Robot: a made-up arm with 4 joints.
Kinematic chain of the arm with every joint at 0, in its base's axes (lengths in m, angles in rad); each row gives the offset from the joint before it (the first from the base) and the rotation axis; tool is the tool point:
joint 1: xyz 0 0 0.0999 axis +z
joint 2: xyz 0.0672 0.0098 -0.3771 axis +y
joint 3: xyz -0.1 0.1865 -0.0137 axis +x
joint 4: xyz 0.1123 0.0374 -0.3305 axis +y
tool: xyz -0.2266 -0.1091 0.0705
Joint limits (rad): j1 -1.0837..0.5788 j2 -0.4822..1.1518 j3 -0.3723..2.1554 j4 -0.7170..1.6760
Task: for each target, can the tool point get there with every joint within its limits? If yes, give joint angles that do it. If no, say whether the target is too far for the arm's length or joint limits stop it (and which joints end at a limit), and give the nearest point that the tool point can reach.
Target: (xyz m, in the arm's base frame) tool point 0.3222 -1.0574 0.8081
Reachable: no: too far | nearest point 0.1738 -0.1390 -0.3099 | short by 1.454 m
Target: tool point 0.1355 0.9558 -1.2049
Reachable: no: too far | nearest point 0.0694 0.4897 -0.6627 | short by 0.718 m
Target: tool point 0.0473 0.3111 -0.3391
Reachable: yes | joints -0.1341 -0.0141 1.7881 0.9472
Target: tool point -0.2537 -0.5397 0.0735
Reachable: no: joint limits stop it (at a limit: joint 1, joint 2, joint 3) | nearest point -0.2871 -0.2106 -0.2337 | short by 0.451 m
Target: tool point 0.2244 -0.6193 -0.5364
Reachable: no: joint limits stop it (at a limit: joint 1, joint 4) | nearest point 0.2154 -0.1341 -0.3446 | short by 0.522 m
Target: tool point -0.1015 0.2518 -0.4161
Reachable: yes | joints 0.3633 -0.1332 1.1331 0.8219
